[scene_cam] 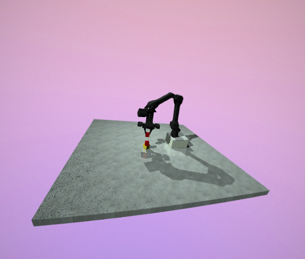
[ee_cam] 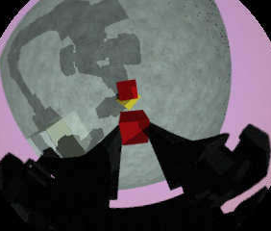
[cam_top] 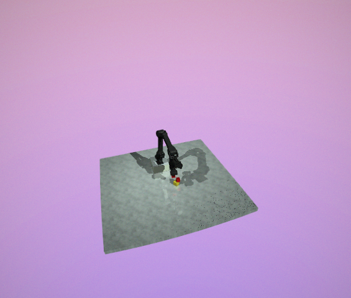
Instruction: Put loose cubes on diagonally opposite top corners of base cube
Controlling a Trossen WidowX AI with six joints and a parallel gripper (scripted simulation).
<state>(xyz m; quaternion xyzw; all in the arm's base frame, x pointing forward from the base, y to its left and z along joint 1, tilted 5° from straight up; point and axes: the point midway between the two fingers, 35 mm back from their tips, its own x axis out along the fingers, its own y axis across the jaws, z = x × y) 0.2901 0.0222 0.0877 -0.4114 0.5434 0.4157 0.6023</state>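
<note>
Right now my gripper tip is 2 cm to the right of the yellow base cube and 10 cm above it. Also, from my gripper tip: red cube right at my gripper tip.
</note>
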